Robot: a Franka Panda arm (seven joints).
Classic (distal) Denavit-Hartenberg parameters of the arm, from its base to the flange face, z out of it. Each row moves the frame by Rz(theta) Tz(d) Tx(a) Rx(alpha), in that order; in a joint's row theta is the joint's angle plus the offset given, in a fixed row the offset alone. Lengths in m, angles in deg.
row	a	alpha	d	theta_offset
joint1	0	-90	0.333	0
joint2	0	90	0	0
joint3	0.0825	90	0.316	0
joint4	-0.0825	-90	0	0
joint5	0	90	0.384	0
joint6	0.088	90	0	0
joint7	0	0	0.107	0
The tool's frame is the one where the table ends.
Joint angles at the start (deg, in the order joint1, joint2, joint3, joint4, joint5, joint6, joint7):
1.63 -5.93 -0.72 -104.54 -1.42 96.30 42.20
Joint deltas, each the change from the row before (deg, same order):
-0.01 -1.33 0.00 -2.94 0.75 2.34 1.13
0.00 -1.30 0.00 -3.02 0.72 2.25 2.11
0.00 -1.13 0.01 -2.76 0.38 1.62 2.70
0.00 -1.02 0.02 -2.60 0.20 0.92 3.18
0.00 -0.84 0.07 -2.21 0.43 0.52 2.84
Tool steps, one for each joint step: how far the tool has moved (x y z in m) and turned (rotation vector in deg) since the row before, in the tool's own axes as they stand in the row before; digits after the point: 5 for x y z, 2 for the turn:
-0.00482 0.00246 0.00910 1.06 0.02 1.21
-0.00511 0.00311 0.01029 0.89 -0.13 2.22
-0.00490 0.00410 0.01069 0.25 -0.29 2.77
-0.00510 0.00518 0.01149 -0.37 -0.58 3.22
-0.00505 0.00455 0.01053 -0.43 -0.84 2.89

